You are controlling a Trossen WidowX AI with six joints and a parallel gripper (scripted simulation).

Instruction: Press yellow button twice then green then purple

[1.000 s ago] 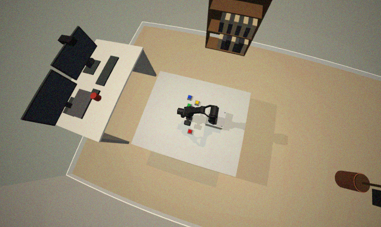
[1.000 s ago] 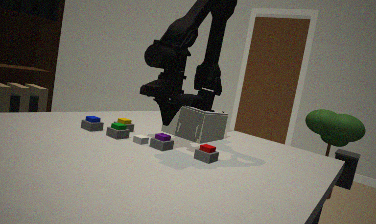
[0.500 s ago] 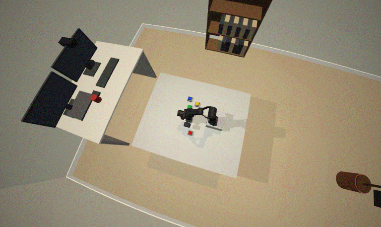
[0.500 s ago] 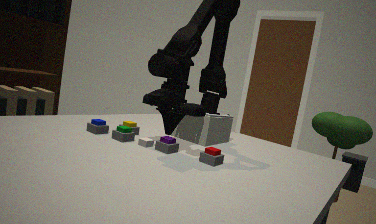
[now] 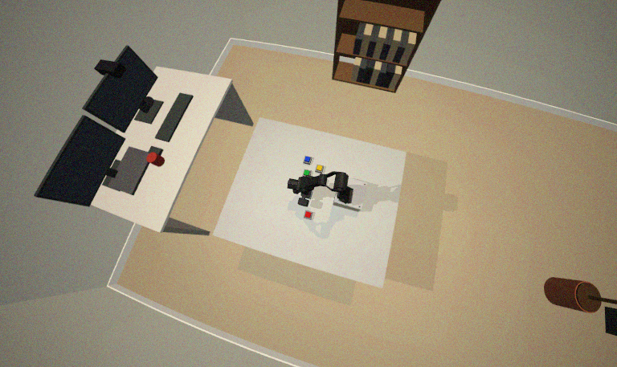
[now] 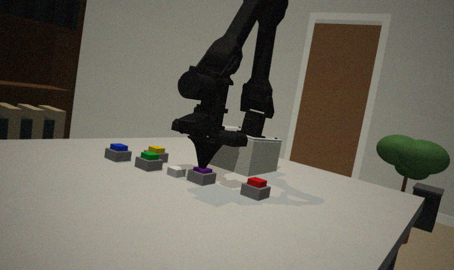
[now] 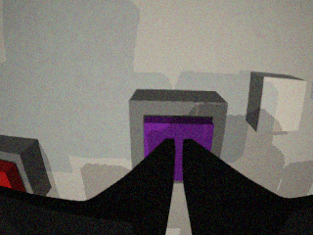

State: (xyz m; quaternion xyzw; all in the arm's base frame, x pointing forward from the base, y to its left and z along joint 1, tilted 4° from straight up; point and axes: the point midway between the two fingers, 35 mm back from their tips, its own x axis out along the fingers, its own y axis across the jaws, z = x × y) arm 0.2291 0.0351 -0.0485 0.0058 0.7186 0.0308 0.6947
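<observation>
My gripper tip is now 10 mm above the purple button. Round my gripper tip: red button 50 mm behind, 130 mm to the left; green button 50 mm ahead, 130 mm to the right; small white block 20 mm ahead, 60 mm to the right, 20 mm below.
</observation>
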